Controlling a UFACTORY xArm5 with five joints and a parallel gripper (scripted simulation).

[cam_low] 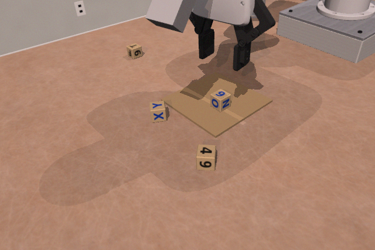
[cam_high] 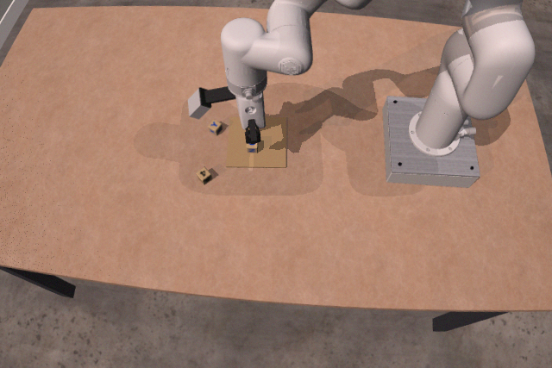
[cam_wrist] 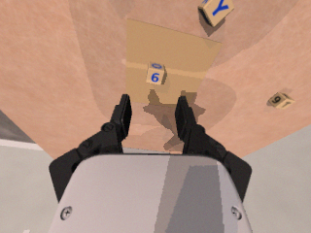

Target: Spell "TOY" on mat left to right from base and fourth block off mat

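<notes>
My hand is 90 mm above the O block. Round my hand: tan mat (10 mm behind, 20 mm to the right, 100 mm below); then T block (20 mm behind, 280 mm to the right, 90 mm below).
</notes>
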